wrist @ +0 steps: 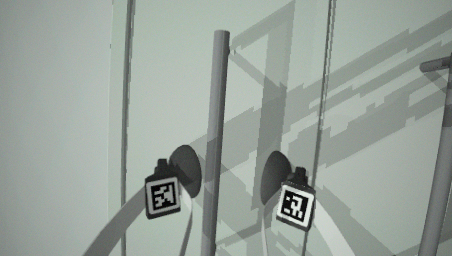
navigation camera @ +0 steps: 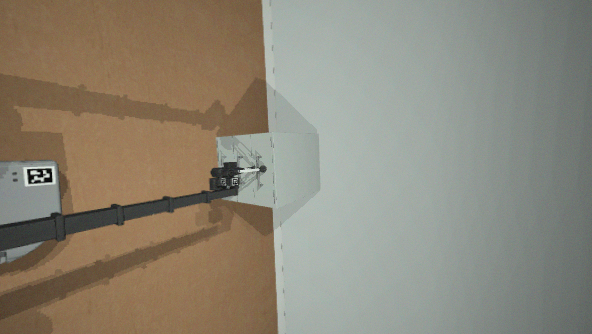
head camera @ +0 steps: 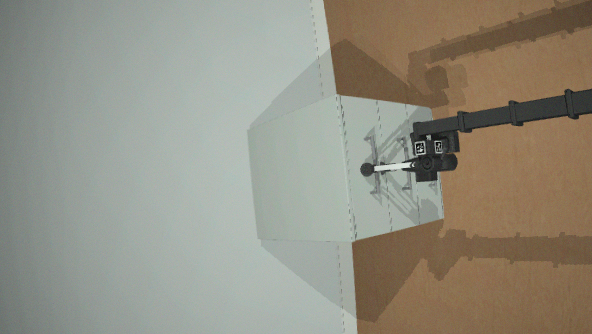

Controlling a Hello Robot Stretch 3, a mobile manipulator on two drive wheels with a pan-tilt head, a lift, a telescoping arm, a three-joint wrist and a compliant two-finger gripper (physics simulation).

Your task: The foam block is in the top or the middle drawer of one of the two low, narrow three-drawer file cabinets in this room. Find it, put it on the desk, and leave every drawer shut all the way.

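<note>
A pale three-drawer file cabinet [head camera: 300,180] [navigation camera: 297,167] stands against the wall, its drawers looking shut. The top drawer's grey bar handle [head camera: 375,150] [wrist: 218,100] runs between the fingertips of my gripper [head camera: 375,169] [wrist: 228,166]. The gripper is partly open. In the wrist view gaps show on both sides of the bar, the smaller one at the left fingertip. The middle drawer's handle [wrist: 440,185] is at the right of that view. The foam block, the desk and the other cabinet do not show.
The dark telescoping arm [head camera: 540,106] [navigation camera: 145,207] reaches over the brown floor [head camera: 510,200] [navigation camera: 150,50] to the cabinet front. A pale wall [head camera: 125,165] [navigation camera: 450,165] rises behind the cabinet. Part of my grey base [navigation camera: 25,200] shows at the navigation view's left edge.
</note>
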